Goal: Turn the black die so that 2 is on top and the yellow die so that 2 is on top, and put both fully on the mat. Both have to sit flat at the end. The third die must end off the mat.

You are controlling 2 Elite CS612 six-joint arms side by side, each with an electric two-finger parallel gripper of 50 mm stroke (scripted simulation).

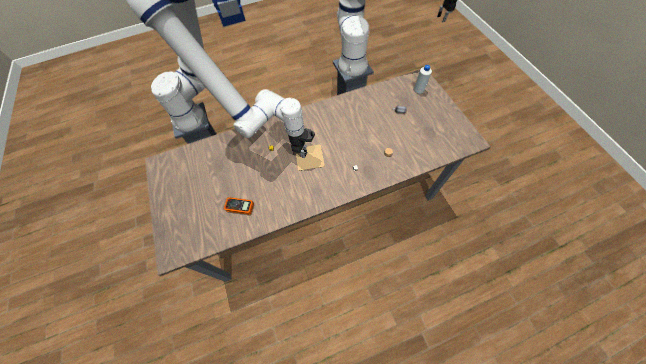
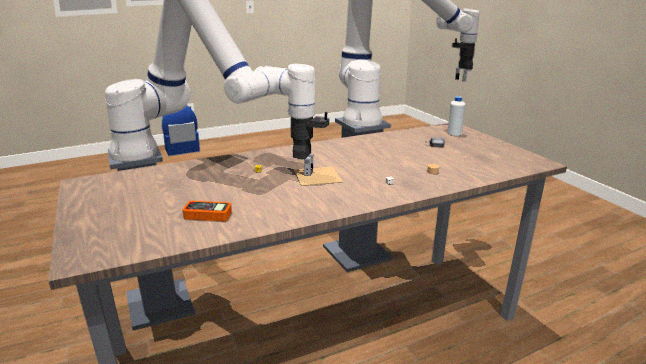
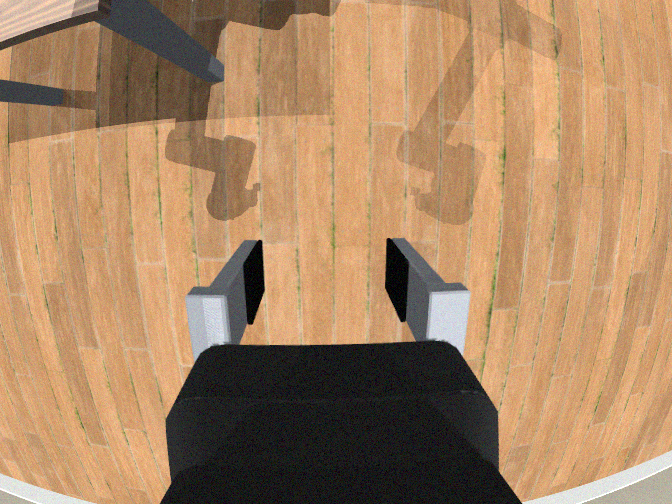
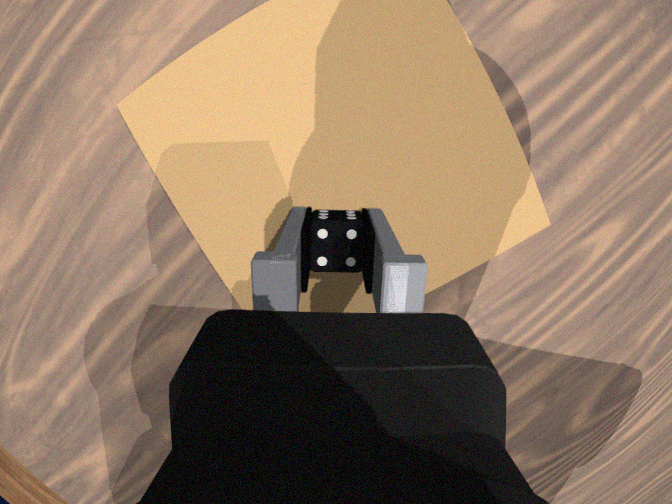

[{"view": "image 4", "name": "my right gripper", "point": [336,233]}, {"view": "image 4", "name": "tan mat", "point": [336,112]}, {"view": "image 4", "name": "black die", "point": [336,236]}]
